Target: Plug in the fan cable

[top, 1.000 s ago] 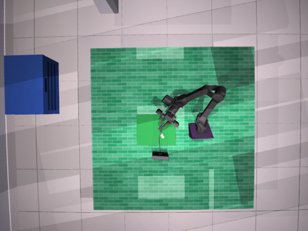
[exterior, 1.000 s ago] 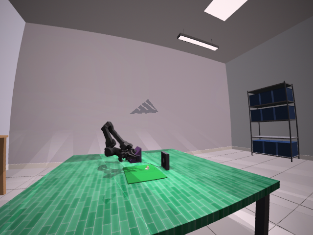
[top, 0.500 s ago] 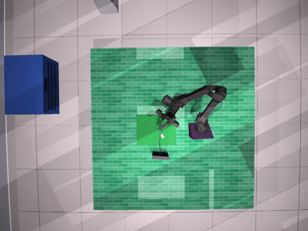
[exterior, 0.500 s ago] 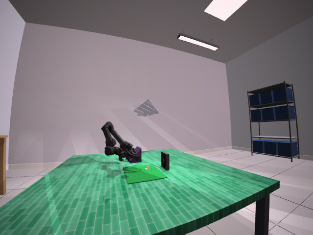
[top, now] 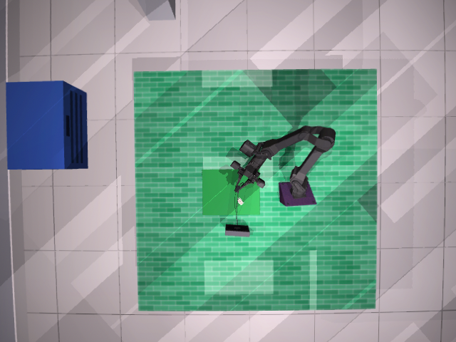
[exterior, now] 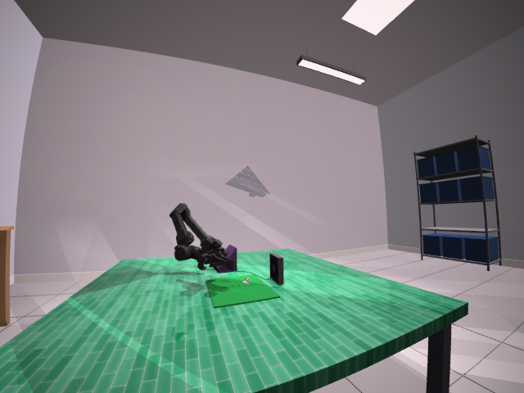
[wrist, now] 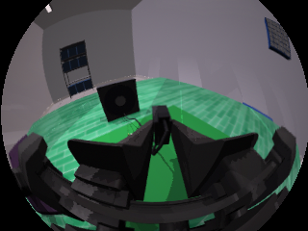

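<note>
My gripper tip is now 120 mm above the green board, 40 mm short of it and 30 mm to the right of it. From my gripper tip the other things lie so: dark plug: 10 mm below; black fan: 210 mm to the left, 50 mm below, 30 mm ahead; fan header: 110 mm below, 80 mm to the left, 10 mm behind.
</note>
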